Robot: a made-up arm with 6 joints. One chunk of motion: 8 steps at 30 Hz.
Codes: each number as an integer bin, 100 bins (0 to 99) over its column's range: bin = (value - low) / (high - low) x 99, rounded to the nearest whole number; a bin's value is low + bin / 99 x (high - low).
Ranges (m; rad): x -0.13..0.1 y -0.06..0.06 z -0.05..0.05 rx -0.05..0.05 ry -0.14..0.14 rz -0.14..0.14
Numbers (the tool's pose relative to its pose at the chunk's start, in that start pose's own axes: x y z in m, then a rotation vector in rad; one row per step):
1: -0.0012 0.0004 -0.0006 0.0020 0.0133 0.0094
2: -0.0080 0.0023 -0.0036 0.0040 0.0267 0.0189
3: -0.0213 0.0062 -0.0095 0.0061 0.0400 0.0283
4: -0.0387 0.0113 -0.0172 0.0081 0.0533 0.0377
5: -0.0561 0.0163 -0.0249 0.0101 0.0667 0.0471
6: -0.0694 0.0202 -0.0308 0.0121 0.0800 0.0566
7: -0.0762 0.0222 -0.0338 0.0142 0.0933 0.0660
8: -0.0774 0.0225 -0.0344 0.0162 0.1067 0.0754
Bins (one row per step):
1: 55 50 49 51 54 53
2: 53 51 46 53 59 56
3: 47 55 40 56 64 60
4: 39 59 32 58 68 63
5: 32 63 25 59 73 66
6: 26 66 19 61 78 70
7: 23 68 16 64 82 73
8: 23 68 15 66 87 76

